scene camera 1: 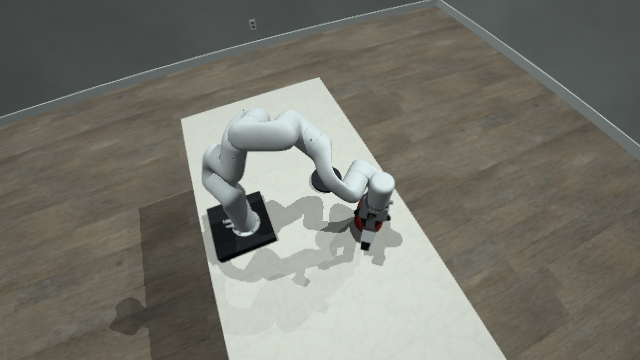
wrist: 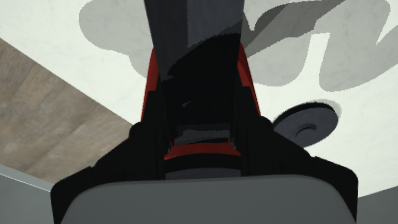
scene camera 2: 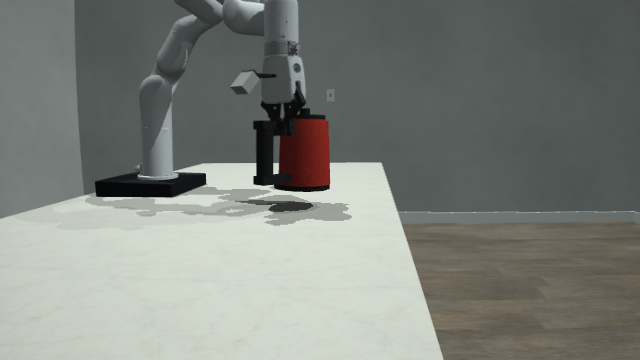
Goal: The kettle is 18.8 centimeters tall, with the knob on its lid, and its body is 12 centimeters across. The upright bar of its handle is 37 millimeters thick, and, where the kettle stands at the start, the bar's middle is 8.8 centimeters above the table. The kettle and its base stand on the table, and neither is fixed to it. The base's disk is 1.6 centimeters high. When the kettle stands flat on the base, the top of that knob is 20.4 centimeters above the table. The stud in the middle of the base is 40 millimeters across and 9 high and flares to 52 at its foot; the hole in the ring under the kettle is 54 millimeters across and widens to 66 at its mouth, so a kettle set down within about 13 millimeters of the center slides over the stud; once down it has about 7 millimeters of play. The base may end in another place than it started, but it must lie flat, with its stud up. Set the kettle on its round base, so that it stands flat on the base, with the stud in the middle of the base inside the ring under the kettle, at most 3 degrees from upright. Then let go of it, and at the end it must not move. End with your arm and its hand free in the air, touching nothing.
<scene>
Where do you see a round black base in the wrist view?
307,124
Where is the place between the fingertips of my gripper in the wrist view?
199,85
</scene>
